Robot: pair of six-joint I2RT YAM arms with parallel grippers.
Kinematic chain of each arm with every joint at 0, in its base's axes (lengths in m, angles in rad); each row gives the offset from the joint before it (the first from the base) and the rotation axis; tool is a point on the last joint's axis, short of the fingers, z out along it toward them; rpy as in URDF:
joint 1: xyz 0 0 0.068 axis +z
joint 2: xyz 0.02 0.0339 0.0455 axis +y
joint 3: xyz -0.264 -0.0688 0 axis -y
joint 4: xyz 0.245 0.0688 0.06 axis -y
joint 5: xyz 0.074 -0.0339 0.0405 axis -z
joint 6: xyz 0.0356 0 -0.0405 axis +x
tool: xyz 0 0 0 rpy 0 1.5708 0
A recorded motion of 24 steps. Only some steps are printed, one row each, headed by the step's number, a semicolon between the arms.
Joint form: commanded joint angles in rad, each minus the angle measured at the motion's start. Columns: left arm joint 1, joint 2, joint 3, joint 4, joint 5, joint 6; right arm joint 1, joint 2, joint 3, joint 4, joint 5, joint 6.
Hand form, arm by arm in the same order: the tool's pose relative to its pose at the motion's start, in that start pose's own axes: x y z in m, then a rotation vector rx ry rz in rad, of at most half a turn. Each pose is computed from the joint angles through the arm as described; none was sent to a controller.
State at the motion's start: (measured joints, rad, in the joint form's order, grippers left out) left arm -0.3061 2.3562 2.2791 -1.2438 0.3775 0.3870; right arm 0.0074 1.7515 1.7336 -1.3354 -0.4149 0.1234
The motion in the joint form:
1: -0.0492 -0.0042 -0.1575 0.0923 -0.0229 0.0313; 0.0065 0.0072 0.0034 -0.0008 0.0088 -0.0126
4: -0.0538 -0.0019 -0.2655 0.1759 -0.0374 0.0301; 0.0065 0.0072 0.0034 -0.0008 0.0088 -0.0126
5: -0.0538 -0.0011 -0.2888 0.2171 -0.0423 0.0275; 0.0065 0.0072 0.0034 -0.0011 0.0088 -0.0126
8: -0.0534 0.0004 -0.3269 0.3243 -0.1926 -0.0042; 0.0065 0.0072 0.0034 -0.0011 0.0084 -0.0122
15: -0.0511 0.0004 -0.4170 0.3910 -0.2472 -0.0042; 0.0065 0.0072 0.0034 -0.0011 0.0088 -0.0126
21: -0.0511 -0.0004 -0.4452 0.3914 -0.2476 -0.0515; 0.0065 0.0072 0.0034 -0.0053 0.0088 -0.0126
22: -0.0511 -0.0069 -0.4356 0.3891 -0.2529 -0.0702; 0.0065 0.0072 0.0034 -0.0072 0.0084 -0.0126
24: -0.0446 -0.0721 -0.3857 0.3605 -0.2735 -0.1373; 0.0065 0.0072 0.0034 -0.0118 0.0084 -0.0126
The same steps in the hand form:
1: 0.0106 -0.0125 0.0427 0.0178 0.0730 0.0543; -0.0010 0.0012 0.0024 0.0082 0.0058 -0.0166
4: 0.0239 -0.0086 0.0685 0.0151 0.1029 0.0486; -0.0010 0.0012 0.0024 0.0082 0.0058 -0.0166
5: 0.0249 -0.0065 0.0741 0.0046 0.0898 0.0521; -0.0010 0.0012 0.0024 0.0082 0.0061 -0.0165
8: 0.0246 0.0031 0.0827 -0.1598 0.0834 0.0448; -0.0010 0.0012 0.0024 0.0078 0.0062 -0.0161
15: 0.0402 0.0084 0.1007 -0.2036 0.1236 0.0374; -0.0010 0.0012 0.0024 0.0082 0.0061 -0.0165
21: 0.0471 0.0081 0.1059 -0.1982 0.1437 -0.0163; -0.0006 0.0011 0.0024 0.0086 0.0099 -0.0148
22: 0.0440 0.0076 0.1013 -0.2089 0.1308 -0.0314; -0.0004 0.0011 0.0024 0.0085 0.0117 -0.0140
24: 0.0275 0.0019 0.0624 -0.2594 0.0482 -0.0835; 0.0001 0.0010 0.0024 0.0090 0.0159 -0.0122

